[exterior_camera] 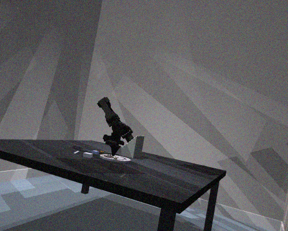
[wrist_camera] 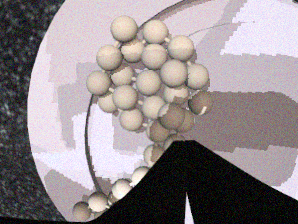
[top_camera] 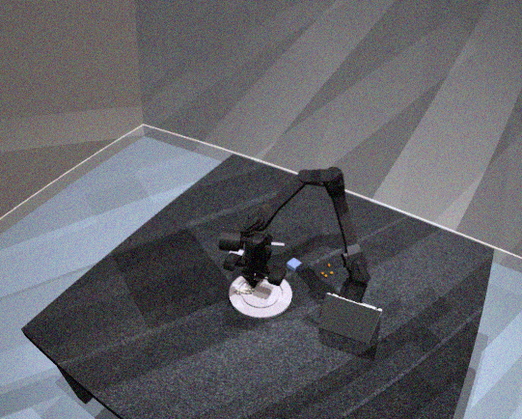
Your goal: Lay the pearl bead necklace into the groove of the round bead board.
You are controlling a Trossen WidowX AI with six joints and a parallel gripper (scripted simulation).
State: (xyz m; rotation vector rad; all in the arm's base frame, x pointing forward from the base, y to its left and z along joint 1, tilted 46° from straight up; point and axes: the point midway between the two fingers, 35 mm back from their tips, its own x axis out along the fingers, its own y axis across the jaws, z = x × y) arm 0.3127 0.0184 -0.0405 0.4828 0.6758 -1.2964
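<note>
My gripper tip is now 30 mm past the round white bead board and 10 mm above it. The rest, counted from my gripper tip: small white block (140 mm ahead, 90 mm to the right, 10 mm below); small blue cube (50 mm behind, 170 mm to the right, 10 mm below); thin white stick (90 mm ahead, 220 mm to the right, 20 mm below).
</note>
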